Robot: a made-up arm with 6 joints.
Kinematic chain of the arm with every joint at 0, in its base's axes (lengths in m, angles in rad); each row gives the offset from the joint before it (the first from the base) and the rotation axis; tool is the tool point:
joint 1: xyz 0 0 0.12 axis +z
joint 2: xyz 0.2 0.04 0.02 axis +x
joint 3: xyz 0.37 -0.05 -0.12 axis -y
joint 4: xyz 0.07 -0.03 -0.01 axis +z
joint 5: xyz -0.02 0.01 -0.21 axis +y
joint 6: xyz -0.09 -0.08 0 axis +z
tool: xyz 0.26 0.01 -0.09
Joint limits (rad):
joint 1: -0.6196..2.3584
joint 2: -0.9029..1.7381
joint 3: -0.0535..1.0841
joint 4: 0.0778..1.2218
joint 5: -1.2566..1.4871
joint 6: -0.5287..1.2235
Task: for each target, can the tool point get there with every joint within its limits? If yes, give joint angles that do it. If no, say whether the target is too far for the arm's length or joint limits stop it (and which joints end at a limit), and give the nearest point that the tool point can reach.
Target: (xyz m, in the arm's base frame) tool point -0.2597 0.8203 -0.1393
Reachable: yes | joints 1.6061 0.4721 0.8186 0.2919 0.6270 0.8506
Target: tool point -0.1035 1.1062 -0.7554
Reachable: no: too far | nearest point -0.0786 0.8400 -0.3749 | short by 0.465 m
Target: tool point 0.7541 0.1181 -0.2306
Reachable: yes | joints -0.0525 0.2042 0.6827 0.2978 0.9674 0.9289
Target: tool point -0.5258 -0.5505 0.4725
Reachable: no: joint limits stop it (at a limit: joint 1, joint 2, joint 3, joint 6) | nearest point -0.6431 0.0000 0.2078 | short by 0.622 m
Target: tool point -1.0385 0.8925 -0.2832
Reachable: no: too far | nearest point -0.7696 0.6614 -0.1509 | short by 0.378 m
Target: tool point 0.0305 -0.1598 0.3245
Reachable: no: joint limits stop it (at a limit: joint 1, joint 2, joint 3, joint 4, joint 5, joint 6) | nearest point 0.1738 -0.4859 0.0328 | short by 0.460 m
